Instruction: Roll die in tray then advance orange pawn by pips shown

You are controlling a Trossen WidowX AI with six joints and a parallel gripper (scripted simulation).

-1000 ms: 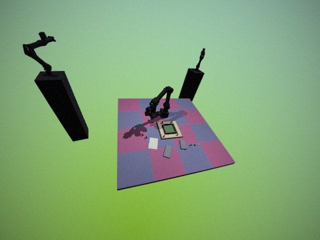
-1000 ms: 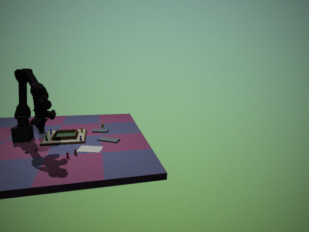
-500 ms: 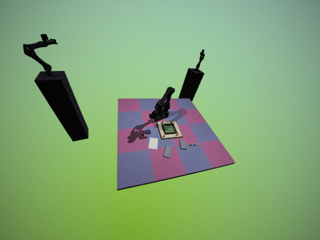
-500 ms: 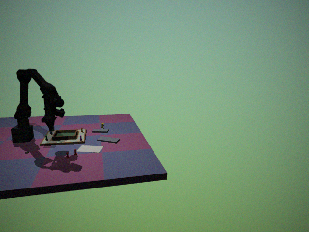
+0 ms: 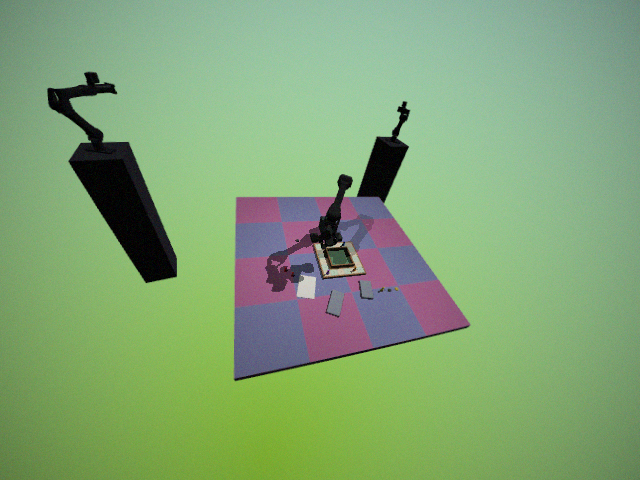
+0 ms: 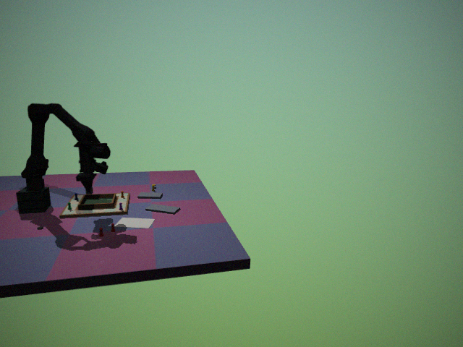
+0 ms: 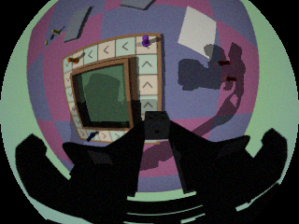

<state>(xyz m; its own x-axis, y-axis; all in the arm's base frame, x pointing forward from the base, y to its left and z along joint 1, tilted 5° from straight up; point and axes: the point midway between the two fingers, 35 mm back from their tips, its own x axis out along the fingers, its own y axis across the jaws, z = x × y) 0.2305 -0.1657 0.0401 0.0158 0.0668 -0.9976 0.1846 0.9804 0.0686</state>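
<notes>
The orange pawn is 160 mm ahead of my gripper tip, 170 mm to the left of it and 80 mm below it. From my gripper tip the other things lie so: die (right at my gripper tip); green pawn (90 mm behind, 70 mm to the left, 80 mm below); purple pawn (130 mm ahead, 10 mm to the right, 80 mm below).
</notes>
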